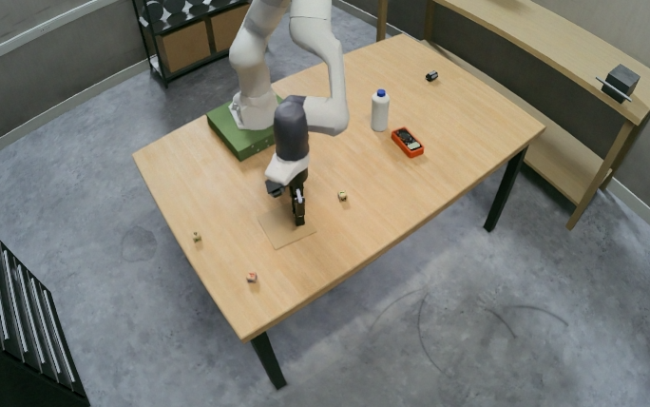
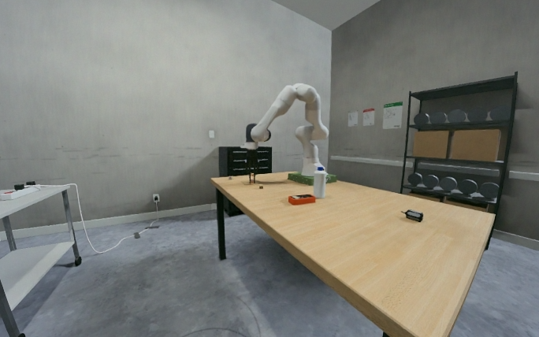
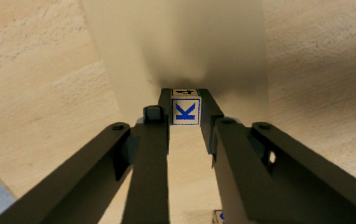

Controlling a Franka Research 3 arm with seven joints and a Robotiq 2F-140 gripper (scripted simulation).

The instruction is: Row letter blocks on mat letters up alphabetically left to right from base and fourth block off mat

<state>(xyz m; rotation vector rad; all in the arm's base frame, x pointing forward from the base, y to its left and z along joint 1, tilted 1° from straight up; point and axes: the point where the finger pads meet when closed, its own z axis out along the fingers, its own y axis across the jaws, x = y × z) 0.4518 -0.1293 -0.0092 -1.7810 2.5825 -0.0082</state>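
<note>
Right now the tan mat is 4 cm to the right of my hand, 4 cm below it and 1 cm behind it. The rest, counted from my hand: white bottle 48 cm to the left, 19 cm behind, 4 cm above; then block 16 cm to the left, 3 cm below, 1 cm ahead; then orange meter 50 cm to the left, 5 cm behind, 2 cm below.
</note>
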